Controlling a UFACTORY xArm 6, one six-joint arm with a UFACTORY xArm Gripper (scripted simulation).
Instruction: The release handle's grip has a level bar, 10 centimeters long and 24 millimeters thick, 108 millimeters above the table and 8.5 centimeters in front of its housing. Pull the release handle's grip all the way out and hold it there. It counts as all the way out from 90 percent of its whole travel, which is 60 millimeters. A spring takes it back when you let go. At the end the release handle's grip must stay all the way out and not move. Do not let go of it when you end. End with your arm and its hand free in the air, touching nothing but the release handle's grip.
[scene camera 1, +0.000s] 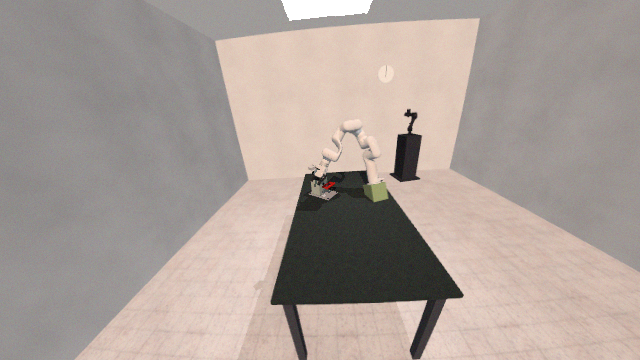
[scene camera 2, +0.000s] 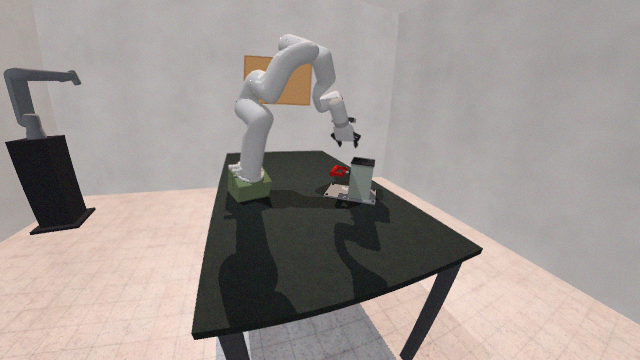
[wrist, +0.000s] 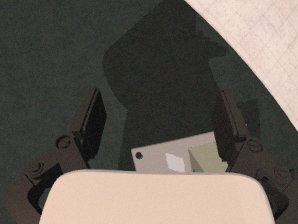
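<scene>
I see a grey housing (scene camera 2: 361, 173), and in the wrist view I see the grey housing (wrist: 204, 158) again. A light baseplate (wrist: 173, 156) is in sight, and so is my gripper (wrist: 158, 102).
</scene>
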